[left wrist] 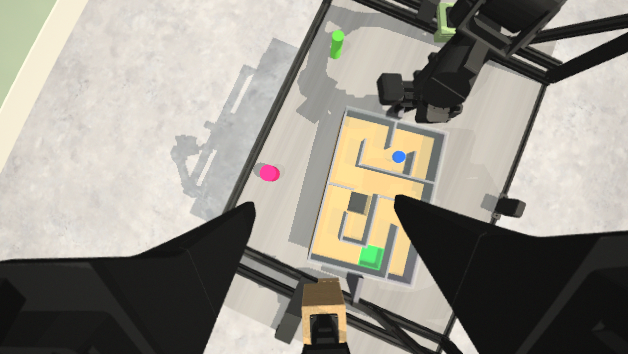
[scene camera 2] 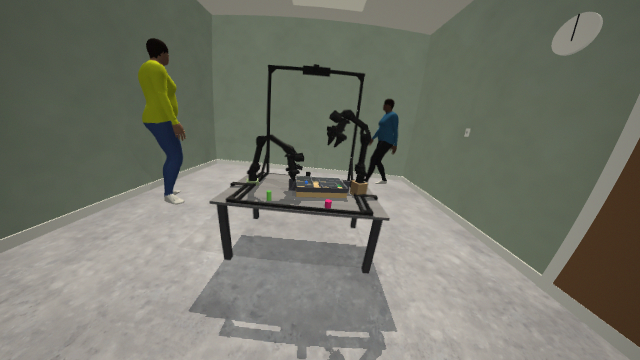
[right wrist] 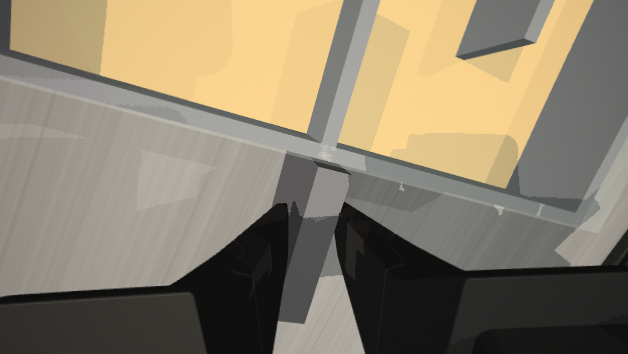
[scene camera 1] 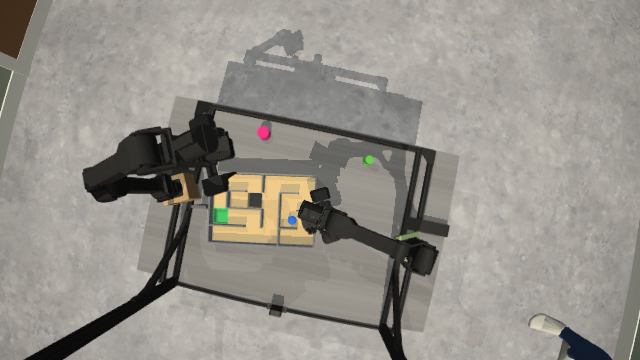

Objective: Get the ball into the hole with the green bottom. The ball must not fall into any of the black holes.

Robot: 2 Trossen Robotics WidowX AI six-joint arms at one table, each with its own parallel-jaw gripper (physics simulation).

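Observation:
The maze board (scene camera 1: 245, 243) (scene camera 2: 321, 194) (left wrist: 345, 170) (right wrist: 200, 40) lies on the table. The blue ball (scene camera 1: 292, 220) (scene camera 2: 306, 182) (left wrist: 398, 157) sits inside it, beside a short inner wall. The green-bottomed hole (scene camera 1: 220, 216) (left wrist: 371, 256) is near the opposite end; a black hole (scene camera 1: 255, 200) (left wrist: 358, 203) lies nearer the middle. My right gripper (scene camera 2: 292, 177) (right wrist: 310, 212) is shut on a grey handle (right wrist: 327, 192) at the board's end; the arm hides part of that end in scene camera 1. My left gripper (scene camera 2: 332, 144) (left wrist: 324, 204) is open and empty, raised above the other end.
A pink cylinder (scene camera 1: 263, 133) (scene camera 2: 328, 204) (left wrist: 269, 173) and a green cylinder (scene camera 1: 369, 160) (scene camera 2: 269, 196) (left wrist: 337, 45) stand beside the board. A second handle (scene camera 1: 200, 206) (left wrist: 354, 287) sticks out of its opposite end. Black frame bars (scene camera 1: 320, 129) (left wrist: 280, 107) edge the table.

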